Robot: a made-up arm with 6 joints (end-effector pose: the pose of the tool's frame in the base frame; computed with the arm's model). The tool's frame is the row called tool.
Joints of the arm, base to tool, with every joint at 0 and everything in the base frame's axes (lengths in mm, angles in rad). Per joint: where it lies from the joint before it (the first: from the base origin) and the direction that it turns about. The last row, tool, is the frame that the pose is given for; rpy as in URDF.
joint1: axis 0.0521 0.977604 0.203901 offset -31.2 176.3 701
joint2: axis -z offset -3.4 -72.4 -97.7
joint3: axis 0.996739 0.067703 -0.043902 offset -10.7 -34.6 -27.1
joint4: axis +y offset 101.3 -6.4 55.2
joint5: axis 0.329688 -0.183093 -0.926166 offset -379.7 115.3 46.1
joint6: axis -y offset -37.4 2.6 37
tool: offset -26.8 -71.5 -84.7 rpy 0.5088 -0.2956 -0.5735
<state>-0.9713 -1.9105 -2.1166 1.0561 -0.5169 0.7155</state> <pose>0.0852 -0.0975 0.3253 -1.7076 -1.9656 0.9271</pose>
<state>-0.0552 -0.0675 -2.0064 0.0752 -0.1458 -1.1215</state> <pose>-0.4376 0.1350 0.4605 -1.8053 -0.2547 -0.9889</pose>
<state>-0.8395 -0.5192 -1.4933 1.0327 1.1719 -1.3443</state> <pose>-0.0541 0.4634 0.2368 0.3653 -0.9255 -2.1085</pose>
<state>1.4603 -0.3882 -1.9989 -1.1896 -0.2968 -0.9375</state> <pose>0.0618 -0.2603 0.5516 -0.3773 -0.2863 1.5860</pose>
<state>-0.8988 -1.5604 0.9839 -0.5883 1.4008 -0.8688</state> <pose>-0.2279 -0.1639 0.4803 1.1874 0.7341 -0.3305</pose>
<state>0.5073 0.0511 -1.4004 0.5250 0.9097 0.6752</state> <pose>-0.3854 0.2825 0.7018 -0.8893 -1.2357 -0.0111</pose>
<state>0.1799 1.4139 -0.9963 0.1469 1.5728 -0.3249</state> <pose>0.0008 0.4735 0.4487 -1.1603 -1.3467 -2.4173</pose>
